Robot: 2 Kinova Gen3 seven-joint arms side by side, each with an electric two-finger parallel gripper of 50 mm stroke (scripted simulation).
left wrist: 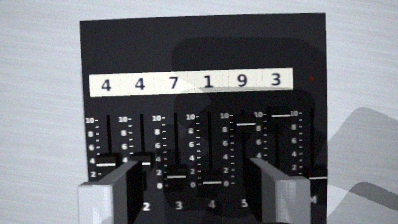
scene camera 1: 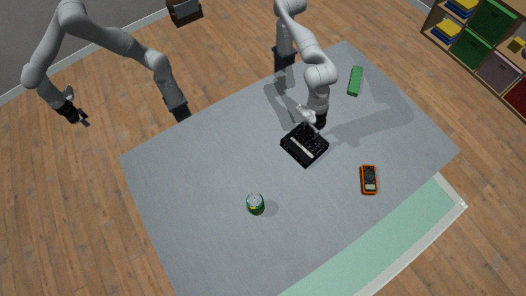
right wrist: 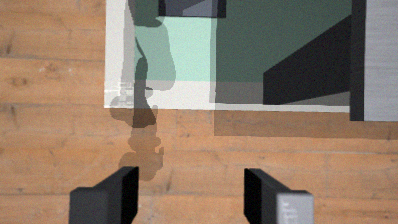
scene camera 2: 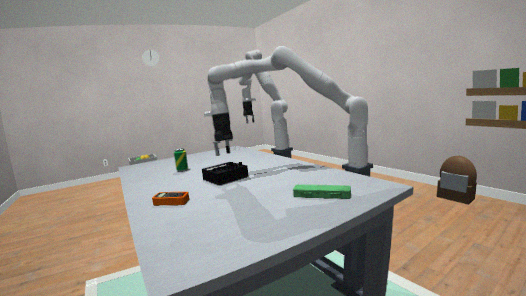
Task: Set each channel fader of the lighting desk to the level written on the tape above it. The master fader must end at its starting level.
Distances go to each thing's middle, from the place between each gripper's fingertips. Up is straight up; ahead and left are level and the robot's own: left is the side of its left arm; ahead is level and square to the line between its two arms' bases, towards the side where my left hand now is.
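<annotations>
The green block (scene camera 2: 306,191), counted from my left hand, is 44 cm to the left, 19 cm behind and 12 cm below. As for my right hand, it is 390 mm short of the green block, 1300 mm to the right of it and 170 mm above it.
</annotations>
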